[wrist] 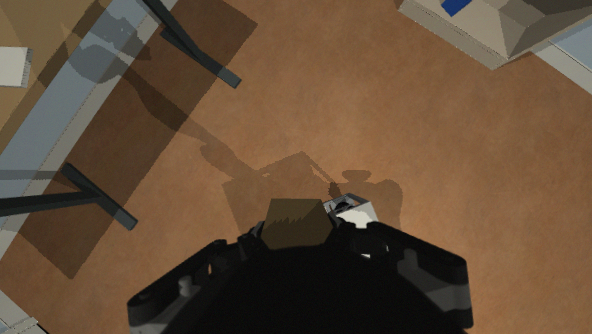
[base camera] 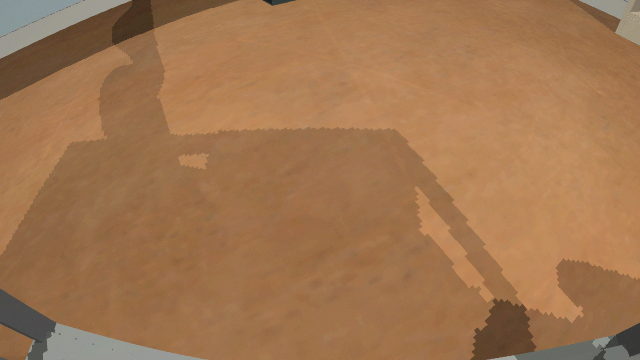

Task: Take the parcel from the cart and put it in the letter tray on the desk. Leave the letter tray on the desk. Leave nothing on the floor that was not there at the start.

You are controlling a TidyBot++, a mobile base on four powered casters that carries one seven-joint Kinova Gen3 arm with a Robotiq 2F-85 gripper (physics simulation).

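Frame: origin at the arm's base, x ahead, y left, z up, level; metres.
Where they show: gripper, fingertip midpoint: (wrist: pixel 297 226).
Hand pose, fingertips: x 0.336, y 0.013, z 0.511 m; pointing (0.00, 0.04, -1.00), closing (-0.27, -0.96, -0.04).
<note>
After its pixels a point has its place.
The parcel (wrist: pixel 297 225) @[z 0.538, x 0.345, y 0.009 m], a plain brown box, is held between the fingers of my gripper (wrist: pixel 297 226) @[z 0.511, x 0.336, y 0.013 m] at the bottom middle of the wrist view. The gripper is shut on it, and the box hangs over the floor, beside the pale robot base. The desk (wrist: pixel 27 25) @[z 0.323, x 1.012, y 0.509 m] shows in part at the upper left of the wrist view, with a tan top and dark legs; the parcel is well apart from it. The letter tray and the cart cannot be made out in either view.
A white block-like thing (wrist: pixel 12 67) @[z 0.333, x 0.905, y 0.566 m] lies on the desk. Dark desk feet (wrist: pixel 227 77) (wrist: pixel 120 212) stand on the floor. A beige open box-like unit (wrist: pixel 450 37) @[z -0.365, x 0.859, y -1.340 m] with a blue item (wrist: pixel 456 6) @[z -0.245, x 0.977, y -1.313 m] is at the upper right. Shadows of the arm and base cross the floor.
</note>
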